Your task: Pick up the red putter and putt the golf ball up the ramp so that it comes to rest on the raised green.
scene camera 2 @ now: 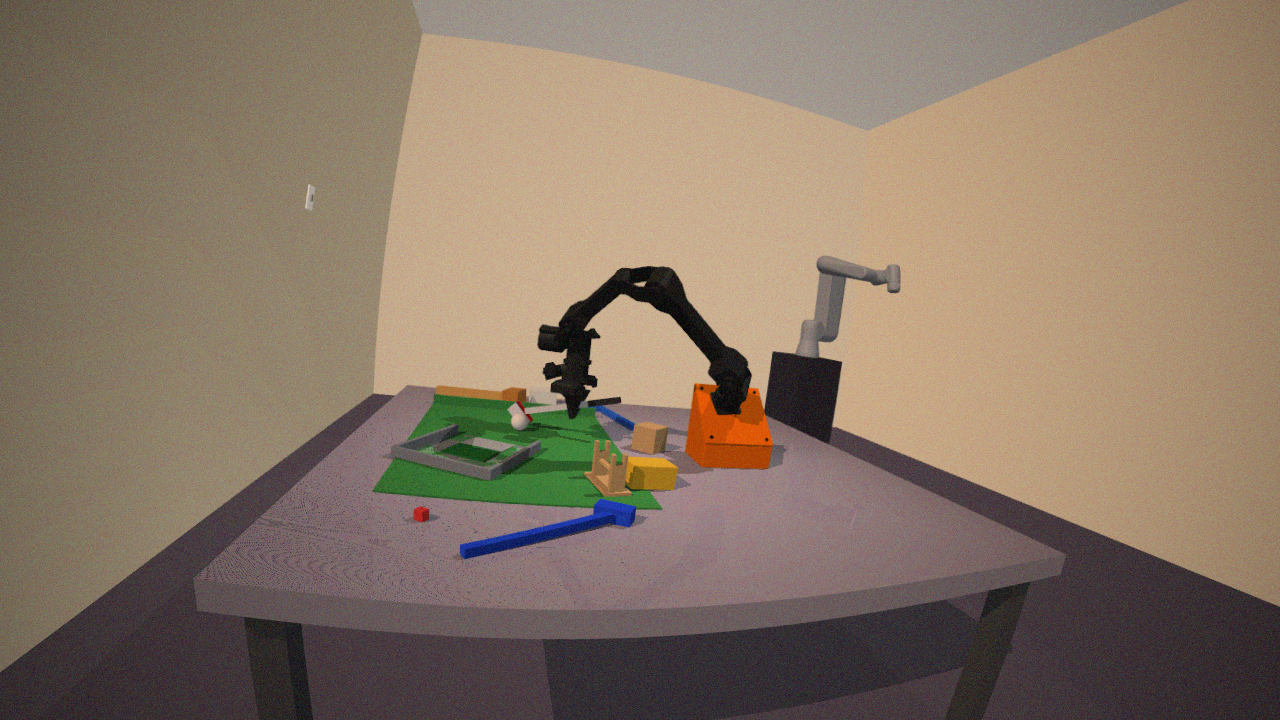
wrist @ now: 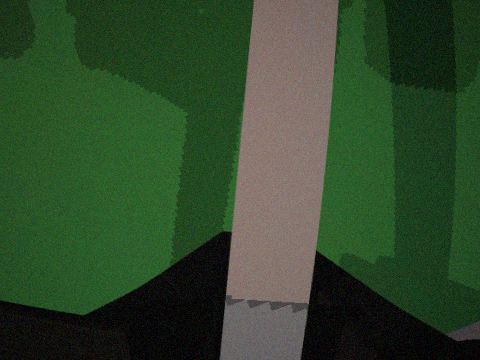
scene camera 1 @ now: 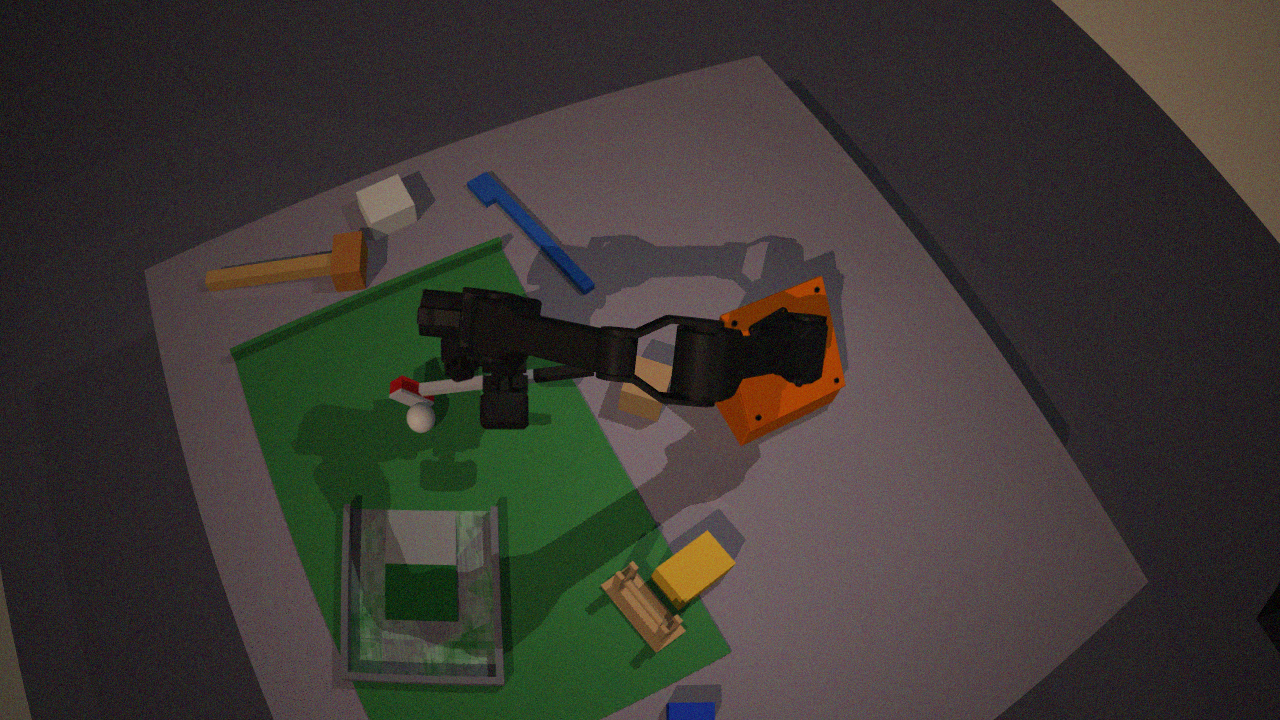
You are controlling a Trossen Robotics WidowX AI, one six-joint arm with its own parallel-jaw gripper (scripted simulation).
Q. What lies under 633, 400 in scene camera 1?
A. A tan cube.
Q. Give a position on a green mat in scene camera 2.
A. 554, 476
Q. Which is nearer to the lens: the wooden mallet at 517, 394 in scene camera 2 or the yellow block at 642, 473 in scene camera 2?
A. The yellow block.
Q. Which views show the gripper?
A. Scene camera 2, the wrist view and scene camera 1: all of them.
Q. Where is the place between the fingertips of the gripper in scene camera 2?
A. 572, 418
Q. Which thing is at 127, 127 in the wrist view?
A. A green mat.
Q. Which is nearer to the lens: the tan cube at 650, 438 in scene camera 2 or the yellow block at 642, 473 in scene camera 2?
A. The yellow block.
